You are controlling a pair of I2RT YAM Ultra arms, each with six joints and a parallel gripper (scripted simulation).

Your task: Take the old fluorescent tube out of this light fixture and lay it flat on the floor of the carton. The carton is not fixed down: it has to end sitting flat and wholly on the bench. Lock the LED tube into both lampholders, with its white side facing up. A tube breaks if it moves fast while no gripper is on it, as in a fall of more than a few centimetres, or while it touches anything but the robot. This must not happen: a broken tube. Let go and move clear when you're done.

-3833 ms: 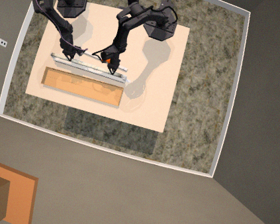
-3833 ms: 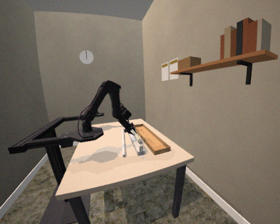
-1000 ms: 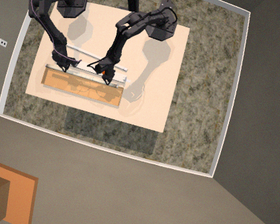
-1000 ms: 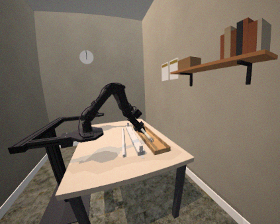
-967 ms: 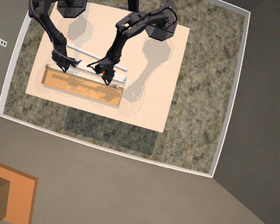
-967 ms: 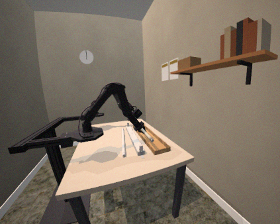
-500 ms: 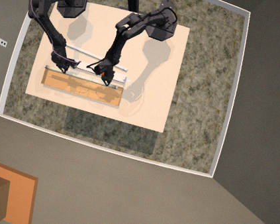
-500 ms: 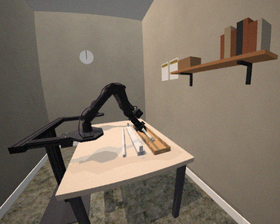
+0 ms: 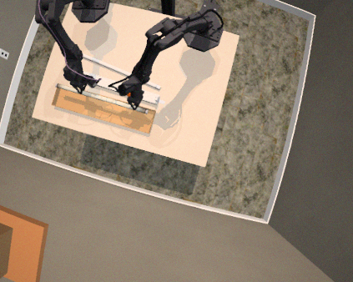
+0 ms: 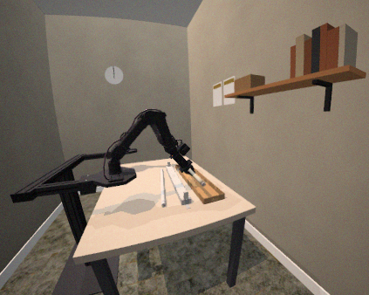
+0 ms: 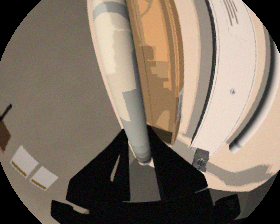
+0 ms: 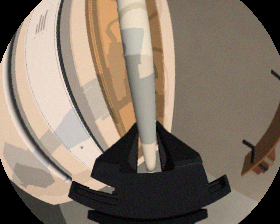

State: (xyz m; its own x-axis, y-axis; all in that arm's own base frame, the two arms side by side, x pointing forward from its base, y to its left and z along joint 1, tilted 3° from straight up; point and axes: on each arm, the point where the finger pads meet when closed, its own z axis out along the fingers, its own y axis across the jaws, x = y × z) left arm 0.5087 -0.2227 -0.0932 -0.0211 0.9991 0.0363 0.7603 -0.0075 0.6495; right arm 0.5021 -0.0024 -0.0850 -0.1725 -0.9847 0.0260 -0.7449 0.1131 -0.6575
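My right hand is 110 mm to the right of the carton, 90 mm above it and 50 mm short of it. From my right hand the other things lie so: light fixture (130 mm to the left, 100 mm behind, 60 mm below); then LED tube (210 mm behind, 140 mm to the left, 100 mm below); then old fluorescent tube (120 mm to the left, 10 mm ahead).
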